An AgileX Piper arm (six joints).
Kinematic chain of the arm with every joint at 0, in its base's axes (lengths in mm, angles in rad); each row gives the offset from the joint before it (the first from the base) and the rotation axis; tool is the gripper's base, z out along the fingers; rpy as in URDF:
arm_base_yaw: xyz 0 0 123 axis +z
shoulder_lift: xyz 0 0 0 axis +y
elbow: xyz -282.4 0 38.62 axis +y
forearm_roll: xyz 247.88 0 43.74 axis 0.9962 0 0.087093
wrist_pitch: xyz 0 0 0 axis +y
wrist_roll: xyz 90.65 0 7.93 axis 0.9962 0 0.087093
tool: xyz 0 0 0 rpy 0 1.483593 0
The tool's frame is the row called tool.
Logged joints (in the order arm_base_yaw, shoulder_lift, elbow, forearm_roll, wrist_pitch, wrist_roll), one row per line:
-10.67, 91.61, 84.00, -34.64, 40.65, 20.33
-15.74, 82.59, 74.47, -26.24, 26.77, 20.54
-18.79, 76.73, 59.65, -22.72, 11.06, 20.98
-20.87, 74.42, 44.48, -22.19, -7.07, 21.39
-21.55, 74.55, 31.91, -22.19, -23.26, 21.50
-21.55, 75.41, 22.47, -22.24, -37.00, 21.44
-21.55, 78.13, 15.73, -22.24, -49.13, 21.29
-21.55, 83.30, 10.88, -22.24, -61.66, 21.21
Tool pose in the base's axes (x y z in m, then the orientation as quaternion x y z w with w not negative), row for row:
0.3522, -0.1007, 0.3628, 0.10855, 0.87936, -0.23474, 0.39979
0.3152, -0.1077, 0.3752, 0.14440, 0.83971, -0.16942, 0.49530
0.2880, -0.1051, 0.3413, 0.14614, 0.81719, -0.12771, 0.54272
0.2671, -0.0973, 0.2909, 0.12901, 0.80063, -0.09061, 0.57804
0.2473, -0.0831, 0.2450, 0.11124, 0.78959, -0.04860, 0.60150
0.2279, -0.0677, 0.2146, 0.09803, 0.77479, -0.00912, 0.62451
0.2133, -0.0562, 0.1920, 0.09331, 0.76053, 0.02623, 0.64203
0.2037, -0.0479, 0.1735, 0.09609, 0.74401, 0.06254, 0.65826
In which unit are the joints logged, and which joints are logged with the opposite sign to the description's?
The joints are logged in degrees. Opposite sign: elbow.
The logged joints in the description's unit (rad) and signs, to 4 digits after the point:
-0.1862, 1.5989, -1.4661, -0.6046, 0.7095, 0.3548
-0.2747, 1.4415, -1.2997, -0.4580, 0.4672, 0.3585
-0.3279, 1.3392, -1.0411, -0.3965, 0.1930, 0.3662
-0.3643, 1.2989, -0.7763, -0.3873, -0.1234, 0.3733
-0.3761, 1.3011, -0.5569, -0.3873, -0.4060, 0.3752
-0.3761, 1.3162, -0.3922, -0.3882, -0.6458, 0.3742
-0.3761, 1.3636, -0.2745, -0.3882, -0.8575, 0.3716
-0.3761, 1.4539, -0.1899, -0.3882, -1.0762, 0.3702

